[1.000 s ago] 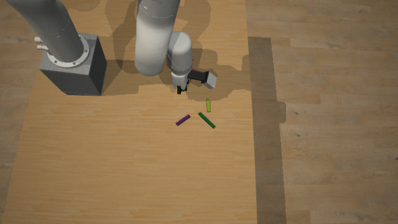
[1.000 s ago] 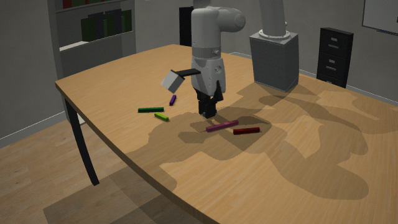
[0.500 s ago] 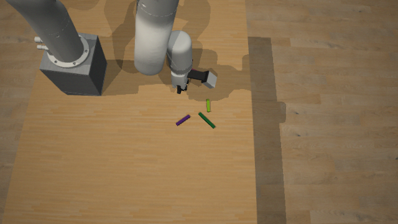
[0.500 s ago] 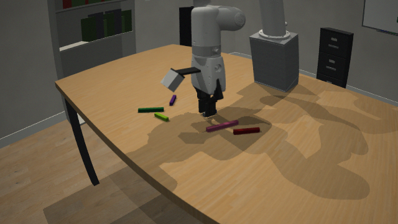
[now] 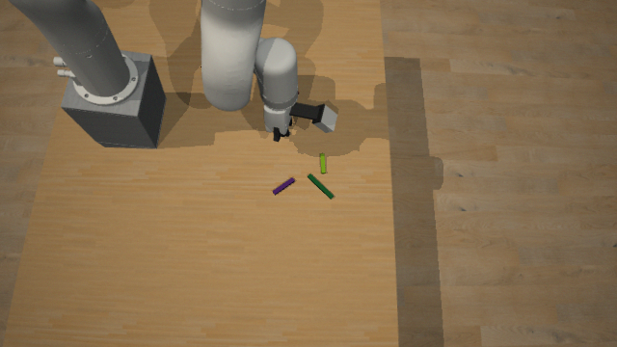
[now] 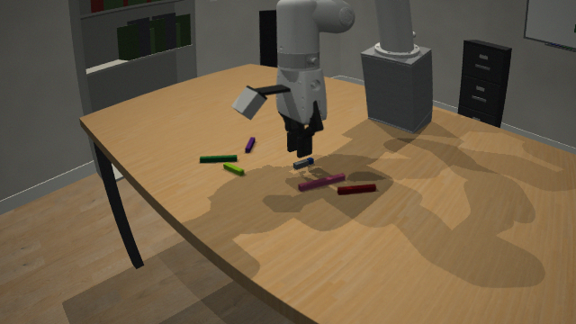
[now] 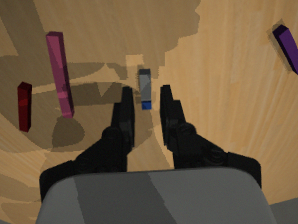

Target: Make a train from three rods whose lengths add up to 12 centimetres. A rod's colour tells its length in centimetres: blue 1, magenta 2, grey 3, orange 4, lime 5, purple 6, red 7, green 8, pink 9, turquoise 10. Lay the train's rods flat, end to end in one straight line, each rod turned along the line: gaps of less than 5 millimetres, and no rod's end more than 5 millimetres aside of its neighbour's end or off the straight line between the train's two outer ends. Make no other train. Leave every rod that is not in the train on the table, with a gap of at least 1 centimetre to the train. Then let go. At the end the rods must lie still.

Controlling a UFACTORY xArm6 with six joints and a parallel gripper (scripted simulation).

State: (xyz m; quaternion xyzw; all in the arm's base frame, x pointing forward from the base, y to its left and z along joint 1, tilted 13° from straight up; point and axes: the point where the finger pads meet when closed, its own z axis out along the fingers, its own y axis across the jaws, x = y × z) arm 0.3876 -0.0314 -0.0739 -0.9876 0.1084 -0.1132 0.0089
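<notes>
My gripper is now 5 cm above the grey rod. Also, from my hand: pink rod 2 cm ahead, 7 cm to the left, 5 cm below; then blue rod 2 cm behind, 1 cm to the left, 5 cm below; then lime rod 10 cm ahead, 8 cm to the right, 5 cm below.
</notes>
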